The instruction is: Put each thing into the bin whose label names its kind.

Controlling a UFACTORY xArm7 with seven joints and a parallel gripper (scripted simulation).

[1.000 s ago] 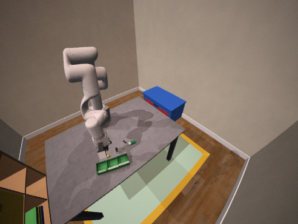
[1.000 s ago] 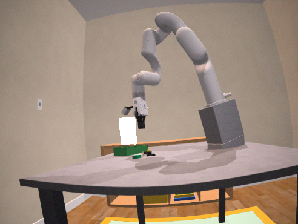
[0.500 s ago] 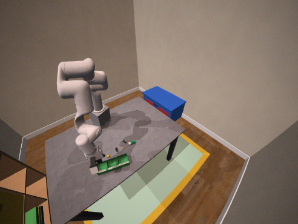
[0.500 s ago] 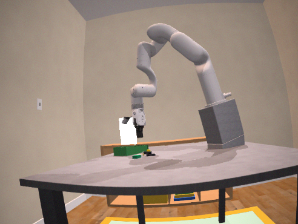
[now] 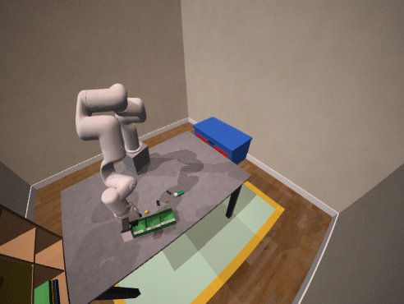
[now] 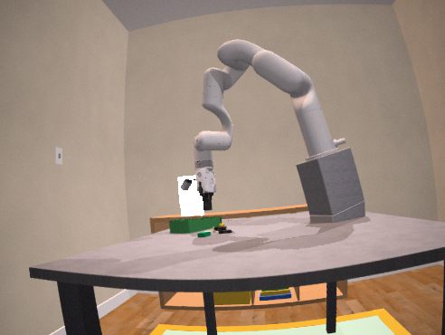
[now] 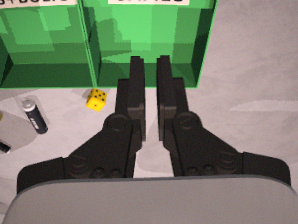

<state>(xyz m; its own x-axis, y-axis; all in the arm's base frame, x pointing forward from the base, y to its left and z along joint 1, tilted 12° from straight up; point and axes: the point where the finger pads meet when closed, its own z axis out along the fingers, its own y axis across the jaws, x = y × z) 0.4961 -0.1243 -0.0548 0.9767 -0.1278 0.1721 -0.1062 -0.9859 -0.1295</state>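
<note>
The green three-compartment bin lies 10 mm ahead of my hand, 80 mm to the left of it and 70 mm below it. Also, from my hand: yellow nut 90 mm behind, 200 mm to the left, 90 mm below; black cylinder 100 mm behind, 150 mm to the left, 80 mm below; small black object 150 mm behind, 240 mm to the left, 90 mm below.
</note>
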